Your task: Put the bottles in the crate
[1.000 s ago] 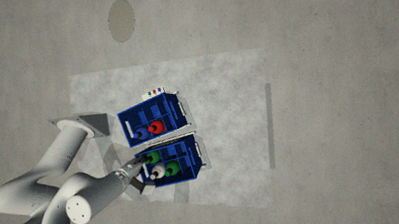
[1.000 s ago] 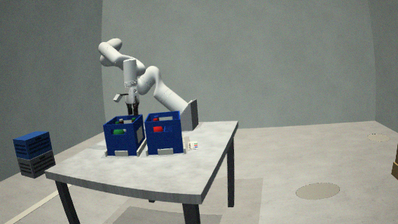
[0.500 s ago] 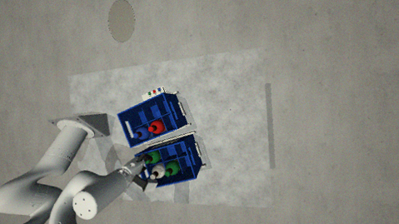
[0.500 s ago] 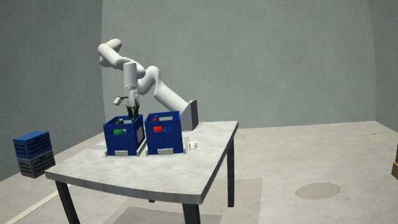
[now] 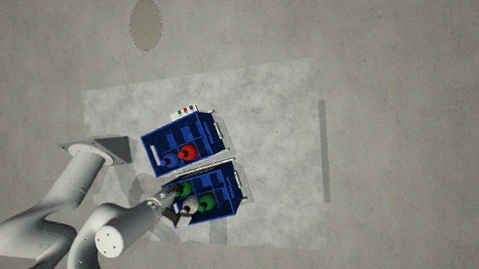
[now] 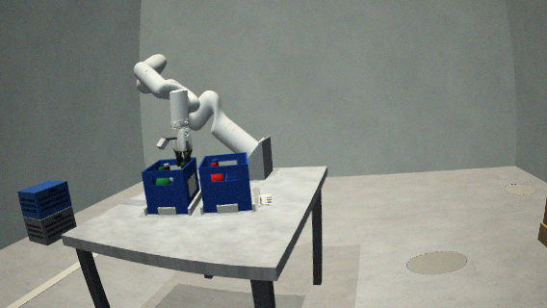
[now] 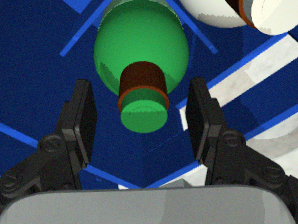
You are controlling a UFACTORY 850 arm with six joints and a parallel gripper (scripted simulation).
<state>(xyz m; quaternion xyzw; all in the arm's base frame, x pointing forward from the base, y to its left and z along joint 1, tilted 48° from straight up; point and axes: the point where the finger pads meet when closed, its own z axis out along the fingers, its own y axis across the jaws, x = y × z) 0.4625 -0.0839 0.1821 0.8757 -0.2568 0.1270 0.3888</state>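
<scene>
My gripper is now 70 mm above the green-label bottle. Round my hand: red-label bottle 160 mm to the left, 70 mm below, 40 mm ahead; white-label bottle 80 mm to the right, 70 mm below, 20 mm ahead; blue-label bottle 130 mm to the left, 70 mm below, 40 mm behind.
</scene>
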